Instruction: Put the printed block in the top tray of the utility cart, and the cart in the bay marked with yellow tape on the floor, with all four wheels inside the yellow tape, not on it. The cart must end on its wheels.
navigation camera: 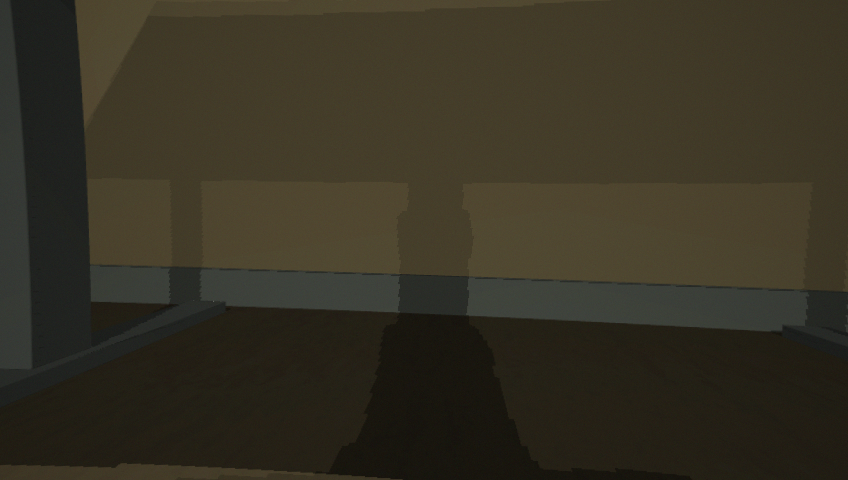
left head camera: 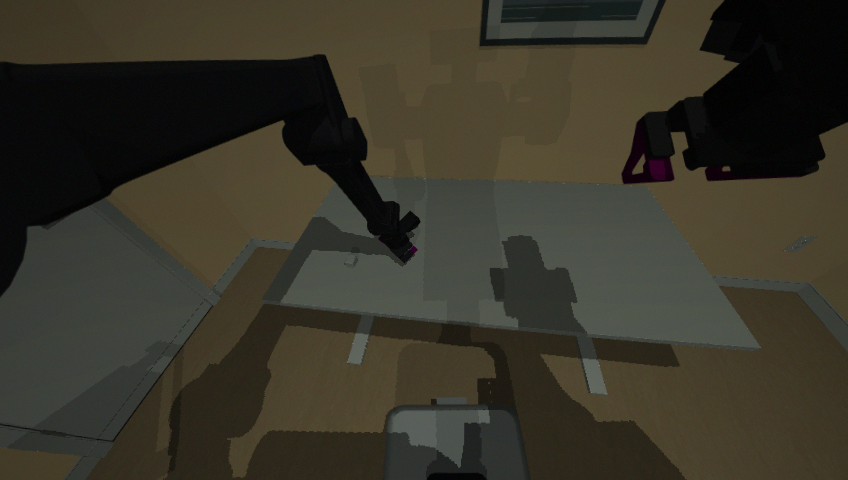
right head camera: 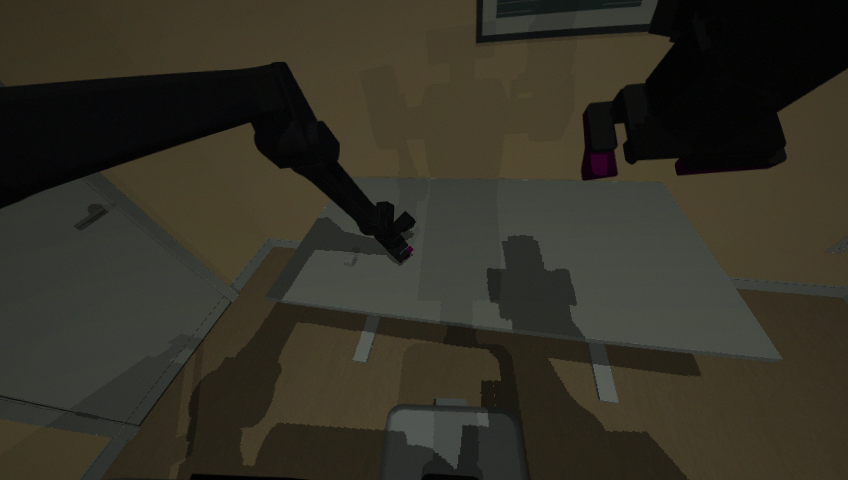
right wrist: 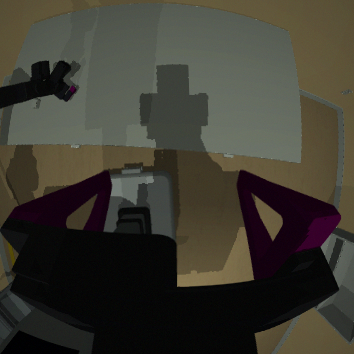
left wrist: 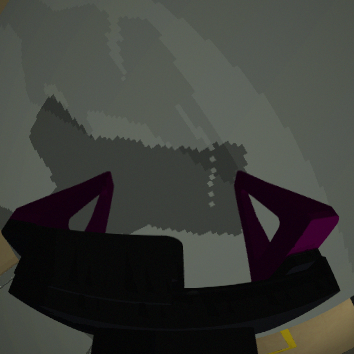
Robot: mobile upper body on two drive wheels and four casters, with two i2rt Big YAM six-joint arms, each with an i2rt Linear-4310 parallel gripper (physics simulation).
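Observation:
The small pale block (left head camera: 351, 259) (right head camera: 351, 259) (right wrist: 37, 103) lies on the white table toward its left end. My left gripper (left head camera: 404, 246) (right head camera: 401, 249) (left wrist: 173, 178) is open and empty above the table, a little to the right of the block in the head views; the block does not show between its fingers. My right gripper (left head camera: 690, 177) (right head camera: 645, 173) (right wrist: 173, 177) is open and empty, high at the right. Yellow tape (left wrist: 288, 340) (right wrist: 11, 257) shows in small pieces at the edges of both wrist views. I cannot make out the utility cart for certain.
The white table (left head camera: 642, 267) (right head camera: 654, 267) (right wrist: 250, 100) stands in front of my base (left head camera: 398, 440), near the wall. A grey door (left head camera: 119, 309) (right head camera: 119, 309) is at the left. A table foot (navigation camera: 148, 324) shows in the navigation view. Grey structures (right wrist: 345, 285) stand at the right wrist view's lower edges.

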